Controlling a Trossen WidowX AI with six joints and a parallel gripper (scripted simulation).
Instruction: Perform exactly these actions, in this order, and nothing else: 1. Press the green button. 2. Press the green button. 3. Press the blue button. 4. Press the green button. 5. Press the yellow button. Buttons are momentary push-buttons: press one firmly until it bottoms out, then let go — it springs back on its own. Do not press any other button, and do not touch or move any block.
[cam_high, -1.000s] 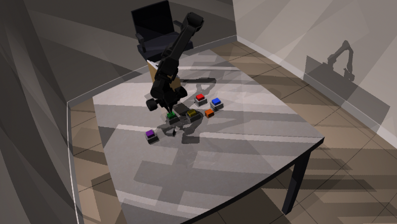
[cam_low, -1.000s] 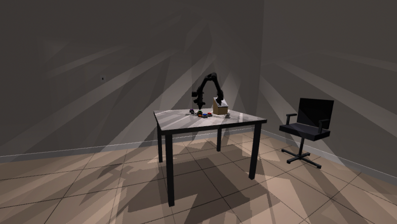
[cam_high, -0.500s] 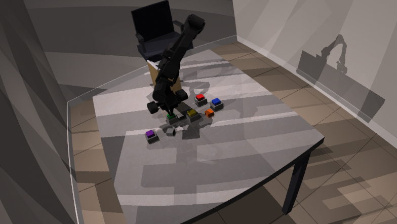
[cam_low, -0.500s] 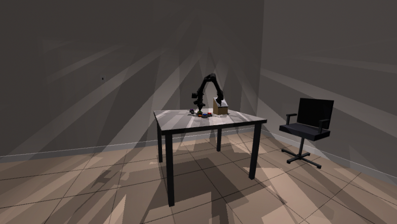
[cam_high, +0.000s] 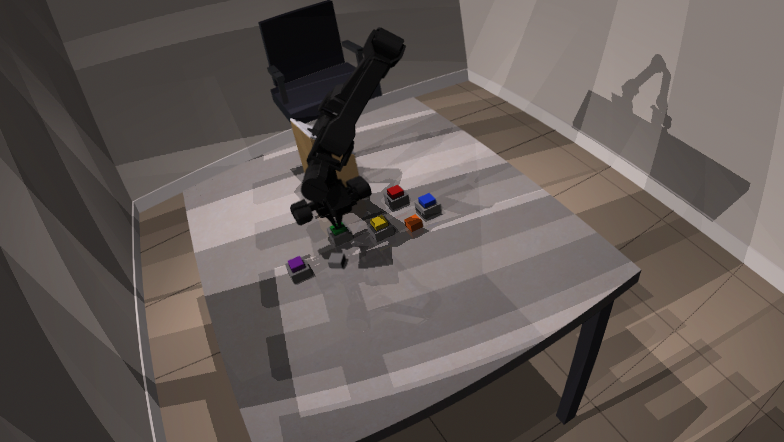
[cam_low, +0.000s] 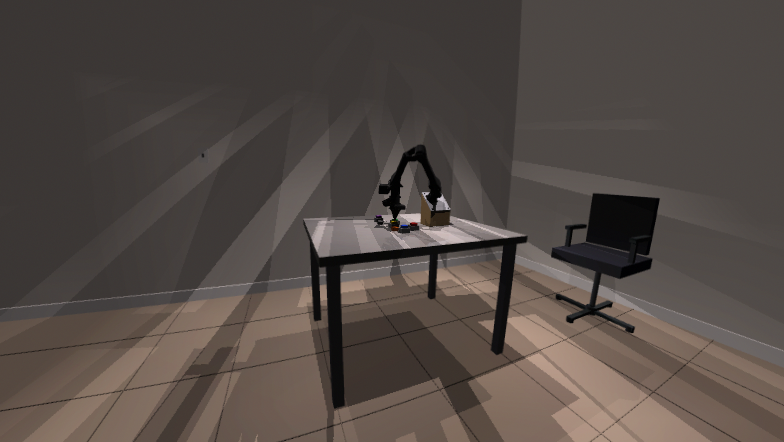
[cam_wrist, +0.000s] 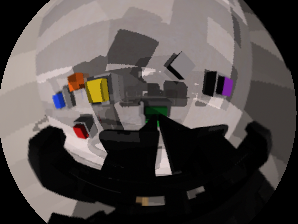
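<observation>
Right now my gripper tip is 10 mm above the green button. Also, from my gripper tip: small grey block: 70 mm ahead, 50 mm to the right, 20 mm below; purple button: 40 mm ahead, 140 mm to the right; yellow button: 60 mm ahead, 80 mm to the left.
</observation>
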